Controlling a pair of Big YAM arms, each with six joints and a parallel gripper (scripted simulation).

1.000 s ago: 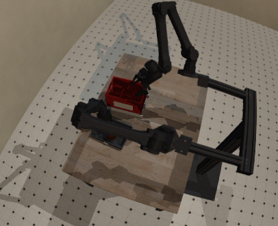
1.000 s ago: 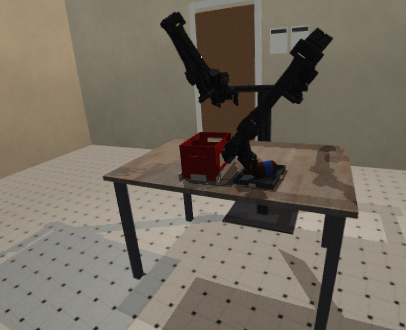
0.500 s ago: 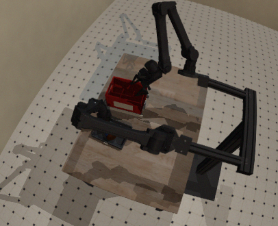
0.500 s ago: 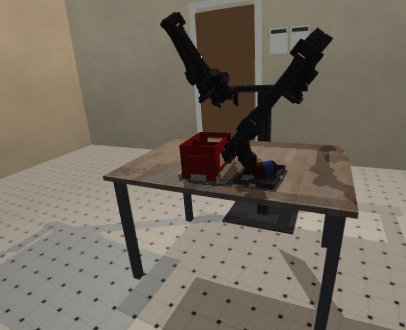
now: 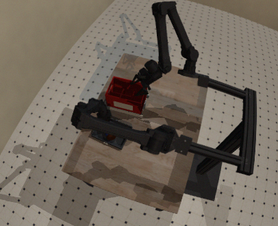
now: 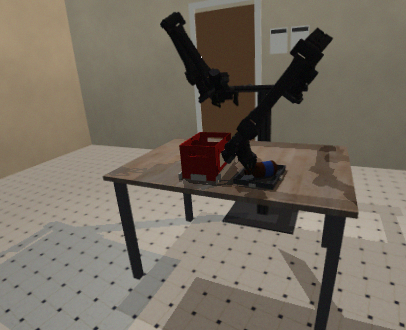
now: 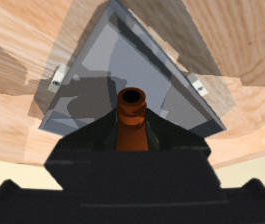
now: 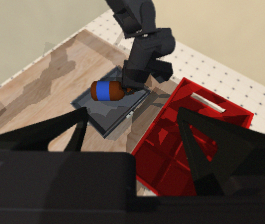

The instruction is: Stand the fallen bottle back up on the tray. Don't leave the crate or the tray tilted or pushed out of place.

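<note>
Now: left hand 40 mm to the right of the brown bottle and 30 mm past it. Also, from my left hand: red crate (250 mm to the right, 50 mm behind, 40 mm above); then dark tray (60 mm behind, 40 mm to the left, 30 mm below).
</note>
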